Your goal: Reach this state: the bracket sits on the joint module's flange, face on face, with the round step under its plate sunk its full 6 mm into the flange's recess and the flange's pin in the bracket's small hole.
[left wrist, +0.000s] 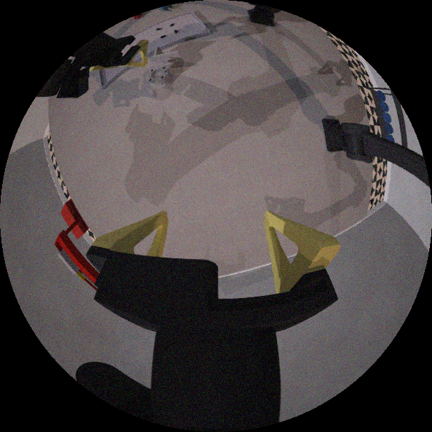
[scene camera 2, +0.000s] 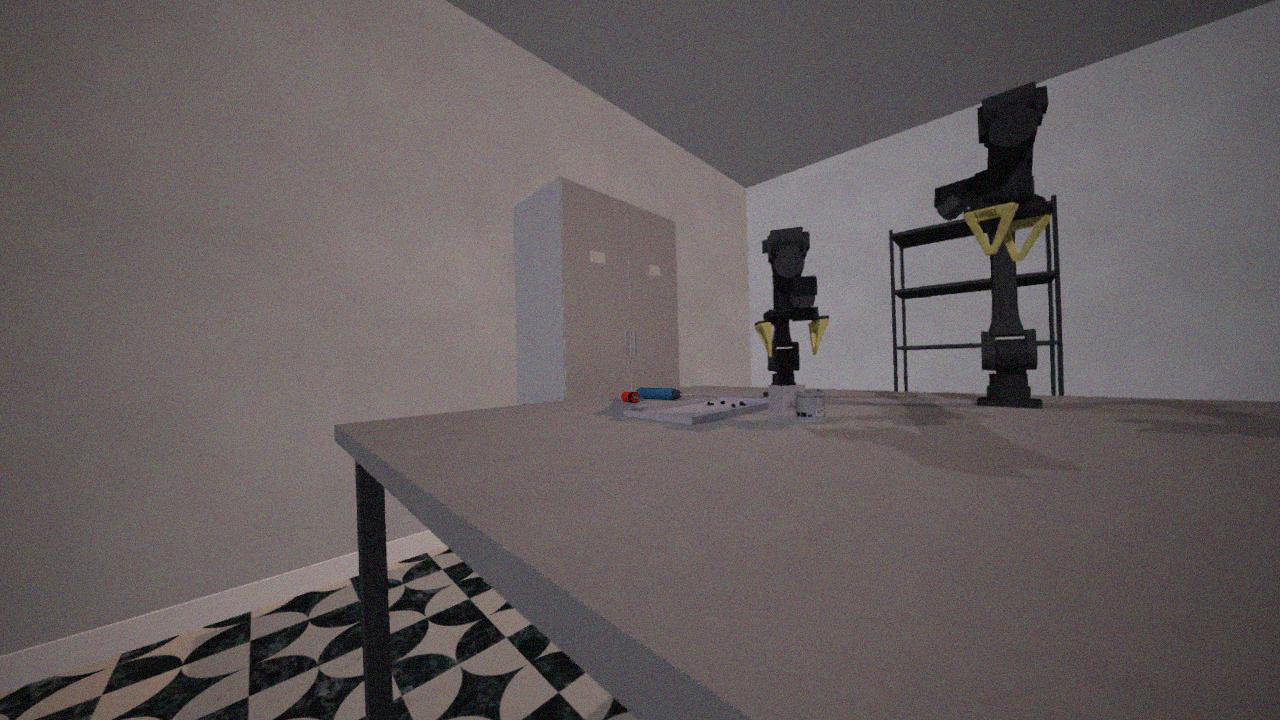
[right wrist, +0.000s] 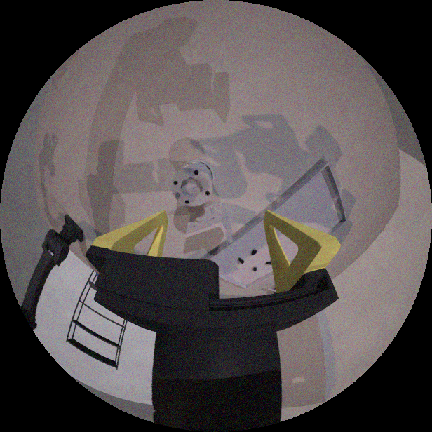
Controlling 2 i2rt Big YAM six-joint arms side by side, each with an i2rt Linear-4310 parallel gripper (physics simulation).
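Pixels of known places: left gripper, fingertip midpoint: (scene camera 2: 1004, 258); right gripper, fingertip midpoint: (scene camera 2: 792, 355); left arm's base at its link origin: (scene camera 2: 1008, 405).
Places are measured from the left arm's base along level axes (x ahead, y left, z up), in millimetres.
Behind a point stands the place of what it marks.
Note:
The joint module (scene camera 2: 810, 403) {x 516, y -295, z 37 mm} (left wrist: 159, 75) (right wrist: 201, 192) stands upright on the table, its flange facing up with the round recess uncovered. The pale bracket (scene camera 2: 780, 397) {x 476, y -382, z 42 mm} (right wrist: 206, 231) is off the flange, close beside the module; whether they touch and its exact tilt are hard to tell. My right gripper (scene camera 2: 791, 336) {x 519, y -330, z 141 mm} (right wrist: 215, 215) is open and empty, above the bracket and module; in the right wrist view the bracket shows partly between and below its fingers. My left gripper (scene camera 2: 1006, 254) {x 435, y 14, z 298 mm} (left wrist: 215, 216) is open and empty, high over the table at the picture's right.
A shallow pale tray (scene camera 2: 693, 415) {x 622, y -530, z 4 mm} (left wrist: 187, 25) (right wrist: 299, 186) with several small dark pieces lies beside the module and bracket. A blue cylinder (scene camera 2: 658, 394) {x 381, y -878, z 20 mm} and a red piece (scene camera 2: 630, 396) {x 499, y -894, z 22 mm} lie behind the tray. A cabinet (scene camera 2: 595, 295) and a black shelf rack (scene camera 2: 1058, 295) stand beyond the table.

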